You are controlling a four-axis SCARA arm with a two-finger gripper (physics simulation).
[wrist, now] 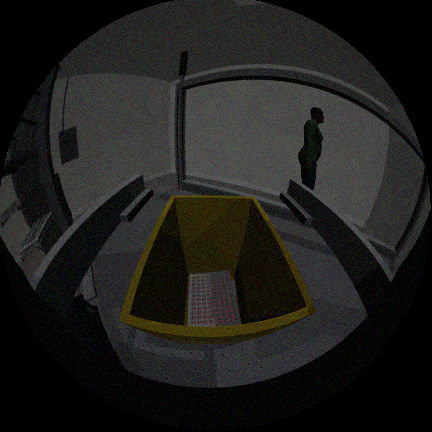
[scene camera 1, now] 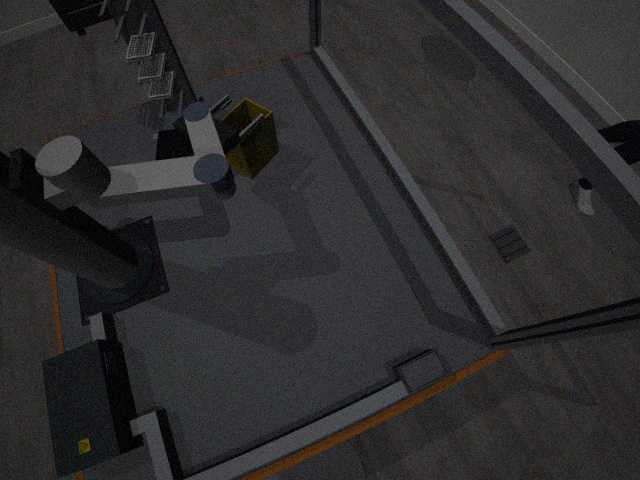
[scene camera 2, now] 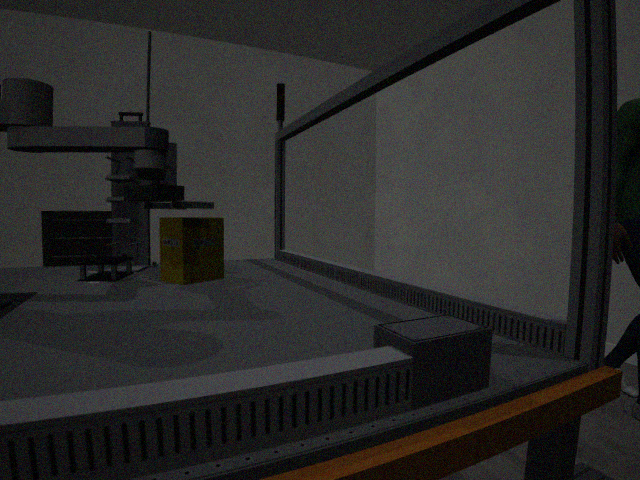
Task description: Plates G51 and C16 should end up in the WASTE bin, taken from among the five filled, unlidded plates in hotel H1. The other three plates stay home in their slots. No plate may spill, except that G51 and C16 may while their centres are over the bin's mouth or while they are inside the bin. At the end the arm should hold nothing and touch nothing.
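Places are measured from the arm's base along level axes (x ahead, y left, z up), in millimetres.
Where they show: gripper, between the fingertips: (wrist: pixel 217 182) (scene camera 1: pixel 245 106) (scene camera 2: pixel 198 206); arm's base, origin of its link: (scene camera 1: pixel 120 268).
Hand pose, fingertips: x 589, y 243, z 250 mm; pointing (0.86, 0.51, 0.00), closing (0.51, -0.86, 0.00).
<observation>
Things, the pixels of their centre, and the offset from my fingertips. "spot": a spot on its surface instead.
- yellow WASTE bin, middle of its body: (wrist: pixel 212 286) (scene camera 2: pixel 192 248) (scene camera 1: pixel 248 140) dx -21, dy -12, dz -137 mm
- plate, middle of its body: (wrist: pixel 211 298) dx -17, dy -8, dz -200 mm
- grey box, middle of its body: (scene camera 2: pixel 431 356) (scene camera 1: pixel 419 370) dx +161, dy -911, dz -200 mm
- dark cabinet, a spot on its surface: (scene camera 1: pixel 77 408) spot: dx -711, dy -649, dz -123 mm
My gripper (scene camera 1: pixel 246 106) (scene camera 2: pixel 206 205) (wrist: pixel 217 182) is open, its two fingers level and wide apart just above the yellow WASTE bin (scene camera 1: pixel 258 147) (scene camera 2: pixel 191 253) (wrist: pixel 215 332). Nothing is between the fingers. In the wrist view a plate (wrist: pixel 212 300) with a white grid and pink wells lies low inside the bin; its label cannot be read, and whether another lies under it is hidden. In scene camera 1, three white plates (scene camera 1: pixel 140 45) (scene camera 1: pixel 151 67) (scene camera 1: pixel 161 85) sit at different heights in the hotel (scene camera 1: pixel 161 31) (scene camera 2: pixel 135 227); their labels are too small to read.
A low dark stand (scene camera 1: pixel 173 144) (scene camera 2: pixel 105 259) is beside the bin, under the arm. A grey box (scene camera 1: pixel 421 369) (scene camera 2: pixel 439 361) stands at the front corner. A dark cabinet (scene camera 1: pixel 77 408) is near the arm's base. A person (wrist: pixel 312 145) (scene camera 2: pixel 626 170) stands beyond the guard frame.
</observation>
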